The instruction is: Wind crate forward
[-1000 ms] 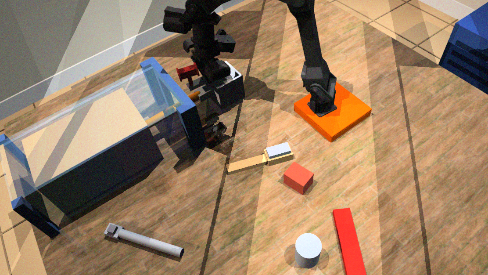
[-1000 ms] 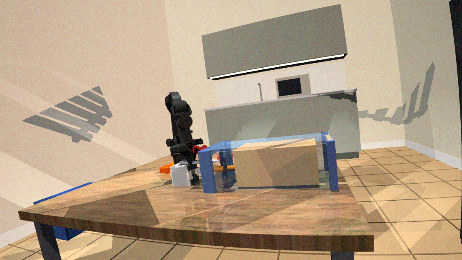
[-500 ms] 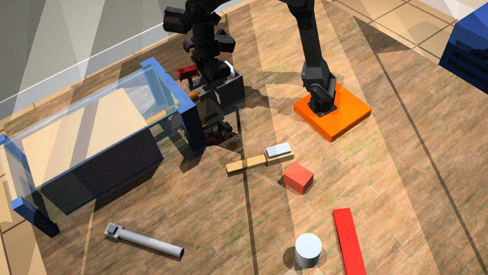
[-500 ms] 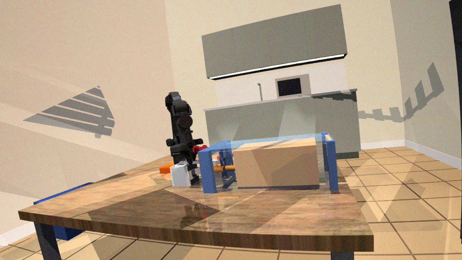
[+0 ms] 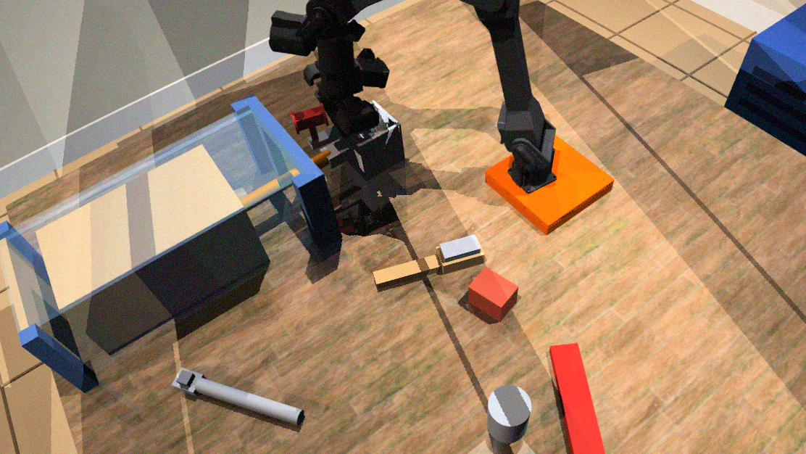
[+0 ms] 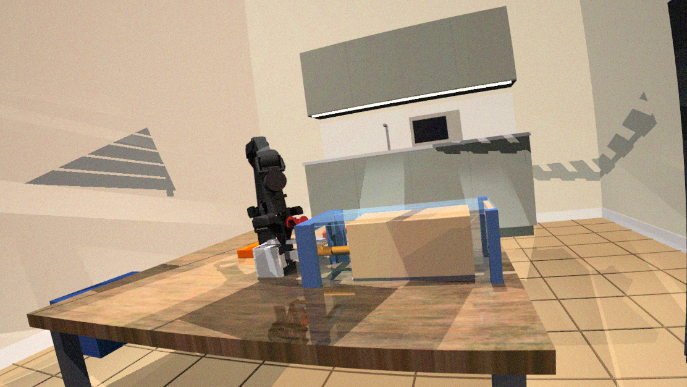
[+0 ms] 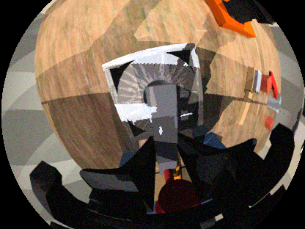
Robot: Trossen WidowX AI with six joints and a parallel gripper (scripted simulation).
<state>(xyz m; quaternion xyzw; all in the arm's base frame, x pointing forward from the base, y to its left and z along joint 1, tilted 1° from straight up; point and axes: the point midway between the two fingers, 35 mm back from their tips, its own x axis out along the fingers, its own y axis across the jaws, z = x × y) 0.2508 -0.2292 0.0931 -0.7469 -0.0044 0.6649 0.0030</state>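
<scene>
Now: gripper tip 2 cm below the winch handle and 1 cm short of it. Also, from my gripper tip: red knob (5 cm ahead, 5 cm above); wooden brush (28 cm to the left, 7 cm below, 2 cm behind); grey winch (6 cm below, 6 cm behind, 1 cm to the right).
</scene>
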